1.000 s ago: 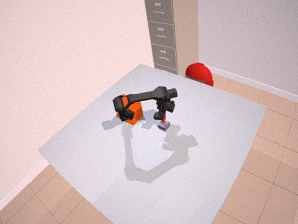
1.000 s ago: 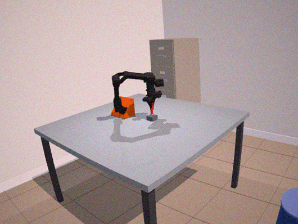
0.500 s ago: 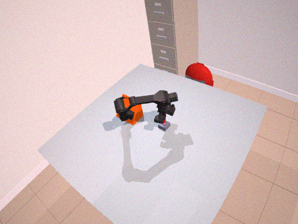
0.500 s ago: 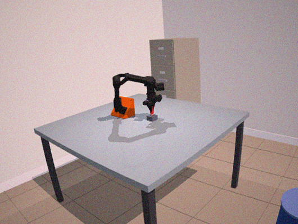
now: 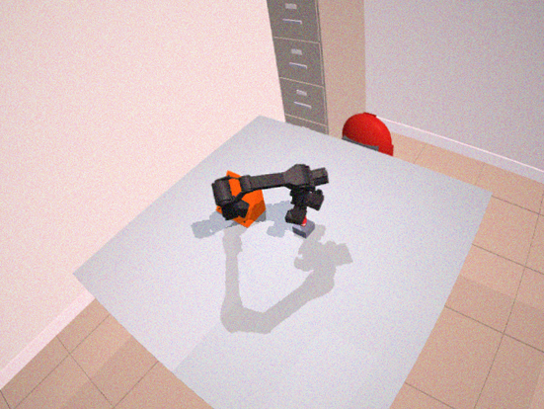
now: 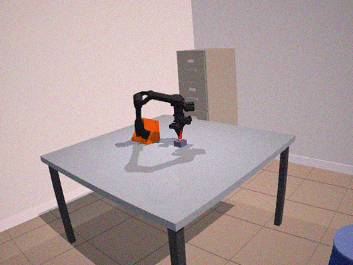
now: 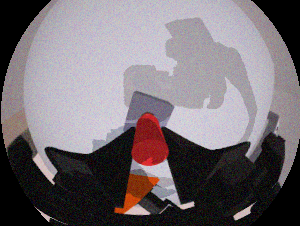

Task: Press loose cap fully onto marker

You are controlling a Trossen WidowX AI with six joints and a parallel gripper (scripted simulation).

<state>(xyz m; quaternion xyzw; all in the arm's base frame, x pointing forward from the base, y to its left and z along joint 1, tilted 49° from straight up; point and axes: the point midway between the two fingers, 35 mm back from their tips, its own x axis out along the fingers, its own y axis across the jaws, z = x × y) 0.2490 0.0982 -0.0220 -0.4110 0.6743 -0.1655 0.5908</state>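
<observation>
My gripper tip is 10 mm below the red cap.
</observation>
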